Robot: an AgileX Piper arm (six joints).
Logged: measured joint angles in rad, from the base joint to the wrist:
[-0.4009, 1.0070, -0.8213, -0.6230, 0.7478, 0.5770]
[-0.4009, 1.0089, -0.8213, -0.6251, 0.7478, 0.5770]
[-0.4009, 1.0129, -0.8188, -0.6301, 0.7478, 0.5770]
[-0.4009, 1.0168, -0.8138, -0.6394, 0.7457, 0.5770]
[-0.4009, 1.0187, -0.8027, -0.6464, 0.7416, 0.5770]
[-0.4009, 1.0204, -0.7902, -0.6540, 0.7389, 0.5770]
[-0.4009, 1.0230, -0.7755, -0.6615, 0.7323, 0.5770]
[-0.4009, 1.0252, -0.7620, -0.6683, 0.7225, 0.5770]
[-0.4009, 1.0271, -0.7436, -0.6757, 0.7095, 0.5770]
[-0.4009, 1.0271, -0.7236, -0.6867, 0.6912, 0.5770]
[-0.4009, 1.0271, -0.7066, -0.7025, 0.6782, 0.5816]
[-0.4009, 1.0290, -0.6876, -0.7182, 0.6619, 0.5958]
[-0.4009, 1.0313, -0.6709, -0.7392, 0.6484, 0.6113]
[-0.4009, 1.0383, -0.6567, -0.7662, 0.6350, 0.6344]
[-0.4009, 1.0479, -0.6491, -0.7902, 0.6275, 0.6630]
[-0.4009, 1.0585, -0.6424, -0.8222, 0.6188, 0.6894]
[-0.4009, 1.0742, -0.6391, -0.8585, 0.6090, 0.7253]
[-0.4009, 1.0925, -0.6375, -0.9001, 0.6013, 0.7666]
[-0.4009, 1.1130, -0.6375, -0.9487, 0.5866, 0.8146]
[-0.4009, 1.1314, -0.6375, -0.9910, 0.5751, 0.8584]
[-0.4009, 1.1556, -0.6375, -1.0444, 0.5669, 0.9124]
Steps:
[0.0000, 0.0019, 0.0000, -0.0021, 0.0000, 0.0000]
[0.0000, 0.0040, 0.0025, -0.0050, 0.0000, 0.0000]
[0.0000, 0.0039, 0.0050, -0.0093, -0.0021, 0.0000]
[0.0000, 0.0019, 0.0111, -0.0070, -0.0041, 0.0000]
[0.0000, 0.0017, 0.0125, -0.0076, -0.0027, 0.0000]
[0.0000, 0.0026, 0.0147, -0.0075, -0.0066, 0.0000]
[0.0000, 0.0022, 0.0135, -0.0068, -0.0098, 0.0000]
[0.0000, 0.0019, 0.0184, -0.0074, -0.0130, 0.0000]
[0.0000, 0.0000, 0.0200, -0.0110, -0.0183, 0.0000]
[0.0000, 0.0000, 0.0170, -0.0158, -0.0130, 0.0046]
[0.0000, 0.0019, 0.0190, -0.0157, -0.0163, 0.0142]
[0.0000, 0.0023, 0.0167, -0.0210, -0.0135, 0.0155]
[0.0000, 0.0070, 0.0142, -0.0270, -0.0134, 0.0231]
[0.0000, 0.0096, 0.0076, -0.0240, -0.0075, 0.0286]
[0.0000, 0.0106, 0.0067, -0.0320, -0.0087, 0.0264]
[0.0000, 0.0157, 0.0033, -0.0363, -0.0098, 0.0359]
[0.0000, 0.0183, 0.0016, -0.0416, -0.0077, 0.0413]
[0.0000, 0.0205, 0.0000, -0.0486, -0.0147, 0.0480]
[0.0000, 0.0184, 0.0000, -0.0423, -0.0115, 0.0438]
[0.0000, 0.0242, 0.0000, -0.0534, -0.0082, 0.0540]

